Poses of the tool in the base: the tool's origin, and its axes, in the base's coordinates. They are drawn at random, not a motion.
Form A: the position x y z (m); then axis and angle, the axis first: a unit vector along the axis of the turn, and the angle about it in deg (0 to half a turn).
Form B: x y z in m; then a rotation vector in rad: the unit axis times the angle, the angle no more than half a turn. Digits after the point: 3 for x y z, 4 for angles.
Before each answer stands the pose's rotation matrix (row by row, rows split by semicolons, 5 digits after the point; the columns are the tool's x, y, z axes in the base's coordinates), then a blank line. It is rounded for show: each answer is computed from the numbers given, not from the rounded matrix.
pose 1, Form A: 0.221 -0.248 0.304 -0.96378 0.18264 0.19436 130.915
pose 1, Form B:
0.88228 -0.43818 -0.17198; -0.14443 -0.59973 0.78706; -0.44802 -0.66956 -0.59242

0.221 -0.248 0.304 -2.2021 0.4173 0.4441
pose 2, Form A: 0.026 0.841 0.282 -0.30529 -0.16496 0.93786 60.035
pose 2, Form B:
0.54612 -0.78729 -0.28622; 0.83771 0.51309 0.18705; -0.00040 -0.34192 0.93973

0.026 0.841 0.282 -0.3199 -0.1728 0.9827
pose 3, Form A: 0.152 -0.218 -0.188 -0.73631 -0.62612 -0.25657 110.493
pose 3, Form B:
0.38186 0.86275 -0.33144; 0.38208 0.17918 0.90659; 0.84155 -0.47283 -0.26122

0.152 -0.218 -0.188 -1.4199 -1.2074 -0.4948
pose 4, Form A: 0.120 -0.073 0.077 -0.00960 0.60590 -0.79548 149.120
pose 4, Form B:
-0.85807 0.39747 0.32516; -0.41908 -0.17605 -0.89072; -0.29678 -0.90057 0.31764

0.120 -0.073 0.077 -0.0250 1.5769 -2.0703
